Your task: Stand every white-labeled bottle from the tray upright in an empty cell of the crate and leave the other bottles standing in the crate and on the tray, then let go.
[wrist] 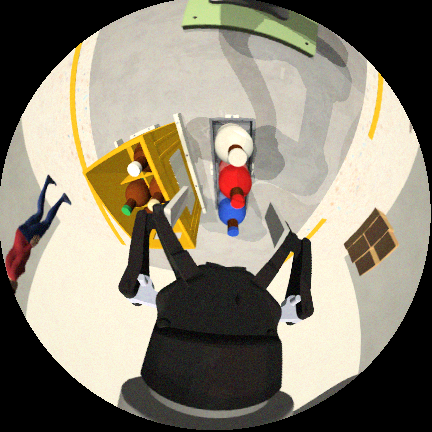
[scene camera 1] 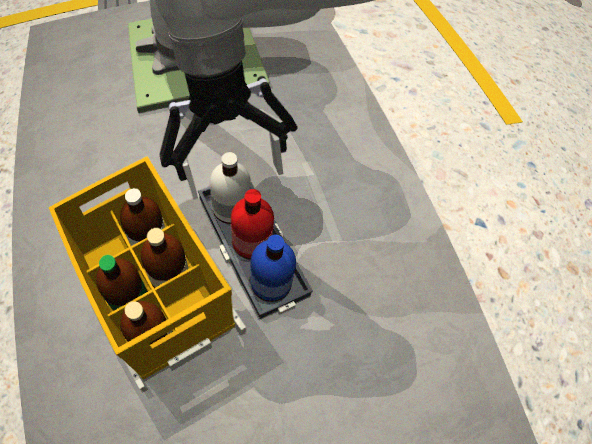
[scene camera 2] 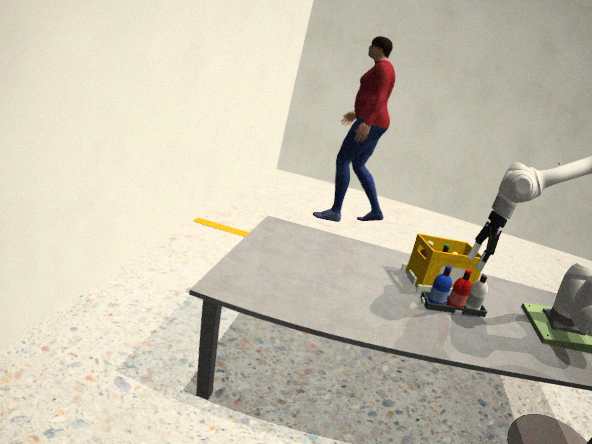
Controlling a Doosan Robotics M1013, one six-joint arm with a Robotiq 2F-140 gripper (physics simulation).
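Seen in the pictures: gripper, between the fingertips: (wrist: 227,201) (scene camera 1: 236,180) (scene camera 2: 474,264); arm's base, origin of its link: (scene camera 2: 563,322).
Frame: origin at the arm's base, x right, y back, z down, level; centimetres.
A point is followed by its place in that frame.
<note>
A white bottle (scene camera 1: 230,189) @[x -4.8, y -50.8, z -7.8 cm] (scene camera 2: 478,295) @[x -8.8, y -48.1, z -4.6 cm] (wrist: 233,141) @[x -4.4, y -46.3, z -9.0 cm] with a pale cap stands upright at the robot-base end of the dark tray (scene camera 1: 259,312) @[x -6.5, y -70.3, z 0.9 cm] (scene camera 2: 441,307) @[x -14.5, y -62.2, z 1.8 cm] (wrist: 232,120) @[x -4.5, y -43.6, z 2.9 cm]. My gripper (scene camera 1: 236,175) @[x -5.4, y -54.1, z -15.0 cm] (scene camera 2: 477,257) @[x -5.4, y -54.1, z -15.0 cm] (wrist: 227,201) @[x -5.4, y -54.1, z -15.0 cm] is open and empty, tilted, with its fingertips above cap height and spread to either side of the white bottle in scene camera 1. The yellow crate (scene camera 1: 217,320) @[x 0.7, y -72.4, z -4.6 cm] (scene camera 2: 431,270) @[x -1.3, y -69.4, z -6.1 cm] (wrist: 186,235) @[x 0.4, y -66.3, z -14.1 cm] has six cells. Four hold brown bottles. Its back-left and front-right cells are empty in scene camera 1.
A red bottle (scene camera 1: 252,222) @[x -7.3, y -58.1, z -8.4 cm] (scene camera 2: 460,292) @[x -11.3, y -56.5, z -4.7 cm] (wrist: 235,181) @[x -7.1, y -53.7, z -8.7 cm] and a blue bottle (scene camera 1: 272,268) @[x -9.0, y -66.7, z -8.4 cm] (scene camera 2: 441,288) @[x -13.3, y -64.9, z -5.0 cm] (wrist: 231,210) @[x -8.8, y -61.8, z -8.1 cm] stand on the tray beside the white one. The crate's brown bottles include a green-capped one (scene camera 1: 119,284) @[x 15.1, y -66.0, z -8.9 cm] (wrist: 137,192) @[x 14.4, y -61.6, z -8.3 cm]. A person (scene camera 2: 375,95) is beyond the table (scene camera 2: 310,280) @[x -20.6, y -112.0, z 3.4 cm].
</note>
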